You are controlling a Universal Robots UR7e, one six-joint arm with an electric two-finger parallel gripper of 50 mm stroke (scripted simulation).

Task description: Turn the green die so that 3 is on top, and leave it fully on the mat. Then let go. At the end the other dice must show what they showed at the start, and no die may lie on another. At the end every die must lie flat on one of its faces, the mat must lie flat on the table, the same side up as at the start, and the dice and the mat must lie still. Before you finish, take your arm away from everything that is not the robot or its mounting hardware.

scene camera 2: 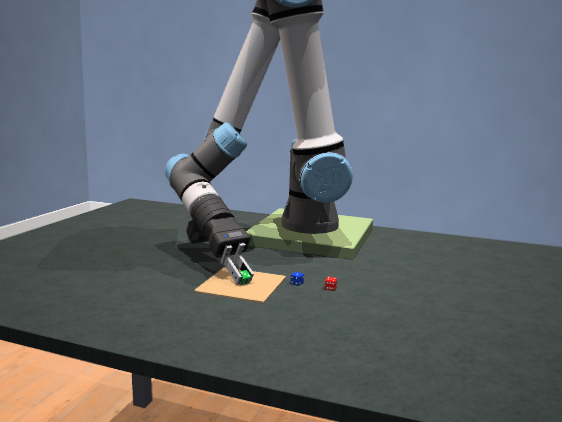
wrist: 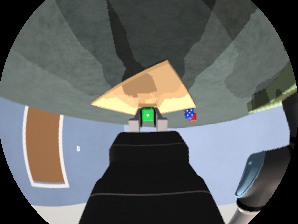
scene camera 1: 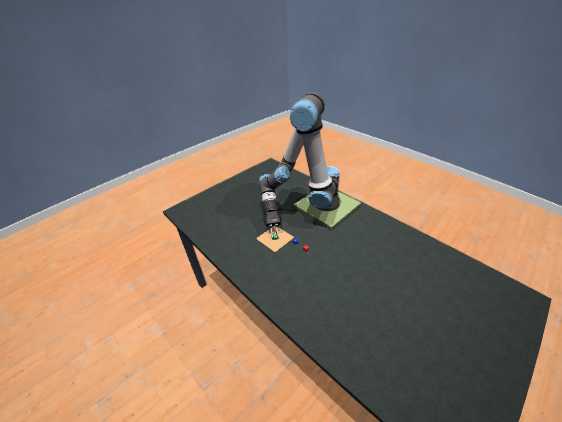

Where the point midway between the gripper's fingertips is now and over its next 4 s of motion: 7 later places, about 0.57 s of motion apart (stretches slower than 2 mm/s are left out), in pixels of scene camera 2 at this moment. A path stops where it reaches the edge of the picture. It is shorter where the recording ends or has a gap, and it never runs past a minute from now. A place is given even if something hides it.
My gripper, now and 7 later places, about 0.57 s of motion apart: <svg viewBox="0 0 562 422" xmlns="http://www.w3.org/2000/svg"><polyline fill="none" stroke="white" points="245,279 240,272 233,261 233,240 234,233 237,231 241,227 244,223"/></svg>
